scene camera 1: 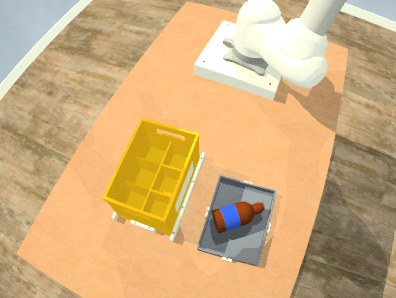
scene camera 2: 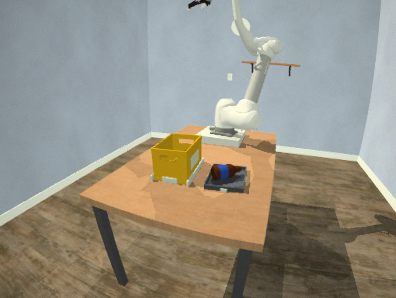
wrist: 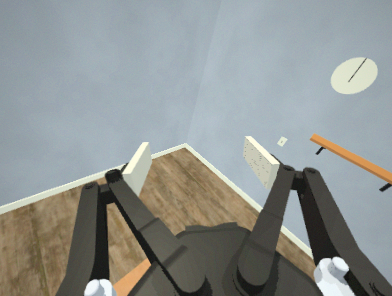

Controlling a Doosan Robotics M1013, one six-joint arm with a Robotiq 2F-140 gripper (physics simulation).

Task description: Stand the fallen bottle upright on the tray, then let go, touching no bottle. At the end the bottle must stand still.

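Places are measured from the arm's base along level axes (x back, y right, z up), in millimetres.
Where they show: gripper, fingertip midpoint: (scene camera 2: pixel 194 8) (wrist: pixel 197 149); arm's base, link origin: (scene camera 1: pixel 250 55) (scene camera 2: pixel 224 133).
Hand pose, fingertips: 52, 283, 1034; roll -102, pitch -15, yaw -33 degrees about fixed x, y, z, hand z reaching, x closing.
Things, the pixels of their top centre, and the offset from my fingertips, as dx, dy, dz. Level surfaces: height alone.
- brown bottle with a blue label, top centre: (scene camera 1: pixel 241 210) (scene camera 2: pixel 227 164) -669, -534, -1008
- grey tray, top centre: (scene camera 1: pixel 238 219) (scene camera 2: pixel 227 174) -679, -537, -1061
- yellow crate with compartments, top centre: (scene camera 1: pixel 151 165) (scene camera 2: pixel 178 141) -706, -264, -911
- wooden table, surface height: dz -1086
A brown bottle with a blue label (scene camera 1: pixel 232 216) (scene camera 2: pixel 224 172) lies on its side on the grey tray (scene camera 1: pixel 210 249) (scene camera 2: pixel 225 188). In the first scene view its neck points right and slightly up, towards the tray's right wall, and its base is near the left wall. My gripper (wrist: pixel 197 149) is open and empty, its two pale pads wide apart. In the second scene view part of the gripper shows at the top edge, high above the table and far from the bottle. The bottle does not show in the wrist view.
A yellow crate with compartments (scene camera 1: pixel 171 209) (scene camera 2: pixel 170 165) stands left of the tray, in white holders on the wooden table (scene camera 1: pixel 150 272) (scene camera 2: pixel 150 207). The arm's white base plate (scene camera 1: pixel 232 82) (scene camera 2: pixel 222 139) is at the back of the table. A wall shelf (scene camera 2: pixel 280 64) (wrist: pixel 350 156) is behind the arm.
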